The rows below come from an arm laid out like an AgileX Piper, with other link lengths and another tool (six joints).
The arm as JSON. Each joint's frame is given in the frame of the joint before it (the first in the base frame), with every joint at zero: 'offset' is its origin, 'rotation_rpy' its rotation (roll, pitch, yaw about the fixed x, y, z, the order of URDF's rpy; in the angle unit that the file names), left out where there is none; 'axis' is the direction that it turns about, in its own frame. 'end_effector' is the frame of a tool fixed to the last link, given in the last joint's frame.
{
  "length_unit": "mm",
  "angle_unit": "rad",
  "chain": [
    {
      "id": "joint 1",
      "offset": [
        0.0,
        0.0,
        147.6
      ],
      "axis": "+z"
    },
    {
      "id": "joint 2",
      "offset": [
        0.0,
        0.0,
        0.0
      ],
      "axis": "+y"
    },
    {
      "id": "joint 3",
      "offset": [
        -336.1,
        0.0,
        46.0
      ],
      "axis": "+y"
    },
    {
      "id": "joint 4",
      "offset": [
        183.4,
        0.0,
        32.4
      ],
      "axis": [
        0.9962,
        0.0,
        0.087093
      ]
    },
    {
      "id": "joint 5",
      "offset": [
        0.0,
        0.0,
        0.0
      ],
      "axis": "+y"
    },
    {
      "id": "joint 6",
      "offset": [
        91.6,
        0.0,
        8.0
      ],
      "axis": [
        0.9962,
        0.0,
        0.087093
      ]
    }
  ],
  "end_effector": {
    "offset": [
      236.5,
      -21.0,
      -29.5
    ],
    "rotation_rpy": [
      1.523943,
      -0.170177,
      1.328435
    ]
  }
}
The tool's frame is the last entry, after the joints.
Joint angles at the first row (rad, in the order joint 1, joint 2, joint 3, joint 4, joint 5, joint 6):
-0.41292, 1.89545, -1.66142, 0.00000, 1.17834, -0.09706
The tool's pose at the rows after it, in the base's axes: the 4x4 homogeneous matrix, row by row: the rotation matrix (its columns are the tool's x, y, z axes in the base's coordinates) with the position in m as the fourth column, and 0 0 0 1 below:
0.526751 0.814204 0.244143 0.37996; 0.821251 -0.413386 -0.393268 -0.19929; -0.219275 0.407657 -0.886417 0.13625; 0 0 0 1
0.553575 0.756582 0.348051 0.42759; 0.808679 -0.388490 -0.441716 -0.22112; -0.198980 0.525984 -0.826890 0.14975; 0 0 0 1
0.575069 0.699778 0.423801 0.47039; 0.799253 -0.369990 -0.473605 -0.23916; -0.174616 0.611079 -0.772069 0.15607; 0 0 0 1
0.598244 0.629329 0.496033 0.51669; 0.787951 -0.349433 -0.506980 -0.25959; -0.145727 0.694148 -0.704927 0.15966; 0 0 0 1
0.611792 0.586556 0.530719 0.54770; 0.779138 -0.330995 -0.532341 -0.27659; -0.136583 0.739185 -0.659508 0.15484; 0 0 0 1
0.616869 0.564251 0.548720 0.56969; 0.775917 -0.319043 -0.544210 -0.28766; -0.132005 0.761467 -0.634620 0.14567; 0 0 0 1
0.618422 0.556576 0.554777 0.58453; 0.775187 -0.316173 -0.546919 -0.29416; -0.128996 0.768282 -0.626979 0.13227; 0 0 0 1
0.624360 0.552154 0.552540 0.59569; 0.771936 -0.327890 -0.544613 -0.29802; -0.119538 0.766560 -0.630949 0.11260; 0 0 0 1
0.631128 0.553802 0.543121 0.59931; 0.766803 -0.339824 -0.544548 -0.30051; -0.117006 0.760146 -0.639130 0.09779; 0 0 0 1
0.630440 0.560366 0.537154 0.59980; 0.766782 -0.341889 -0.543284 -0.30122; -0.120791 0.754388 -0.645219 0.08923; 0 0 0 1
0.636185 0.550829 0.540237 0.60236; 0.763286 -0.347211 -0.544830 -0.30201; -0.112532 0.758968 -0.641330 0.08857; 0 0 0 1
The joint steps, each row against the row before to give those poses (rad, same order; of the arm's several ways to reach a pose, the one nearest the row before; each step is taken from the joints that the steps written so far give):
-0.00001, 0.00695, -0.07512, -0.01437, -0.10599, 0.00227
0.00002, 0.03706, -0.06173, -0.00440, -0.10937, 0.00419
-0.00001, 0.05479, -0.05871, 0.00000, -0.10007, 0.00734
0.00000, 0.07193, -0.06091, -0.00500, -0.12141, 0.01478
-0.00001, 0.06999, -0.05298, -0.01817, -0.08103, 0.01588
0.00000, 0.06452, -0.05516, -0.00898, -0.04271, 0.00640
0.00000, 0.05725, -0.04731, -0.00164, -0.02055, 0.00241
0.00001, 0.05591, -0.03057, -0.00002, -0.02347, 0.01325
0.00001, 0.03356, -0.01355, -0.00853, -0.01015, 0.01783
-0.00002, 0.01539, -0.00188, -0.00281, -0.00436, 0.00177
0.00002, 0.00469, -0.00002, -0.00208, -0.01232, 0.01095

